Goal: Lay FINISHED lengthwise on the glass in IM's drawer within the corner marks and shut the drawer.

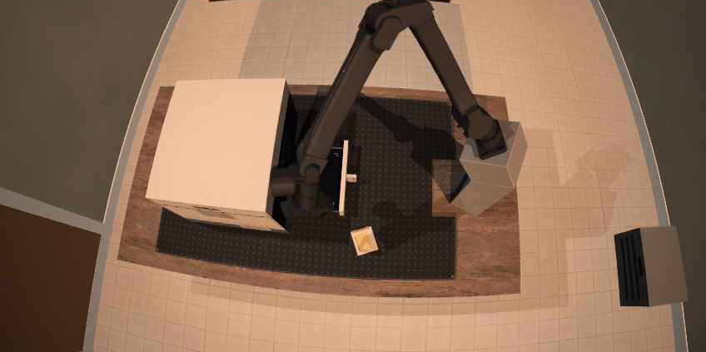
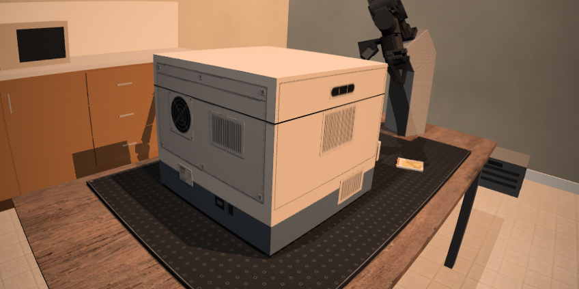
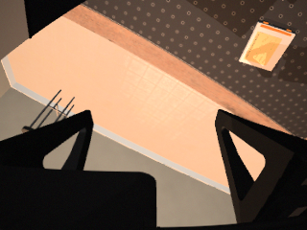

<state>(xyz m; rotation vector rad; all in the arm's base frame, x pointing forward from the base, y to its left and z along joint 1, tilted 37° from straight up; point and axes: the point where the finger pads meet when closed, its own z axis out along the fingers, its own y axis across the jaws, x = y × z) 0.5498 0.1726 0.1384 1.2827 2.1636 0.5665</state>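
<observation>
My gripper is now 170 mm past the finished cassette, 40 mm to the right of it and 310 mm above it.
</observation>
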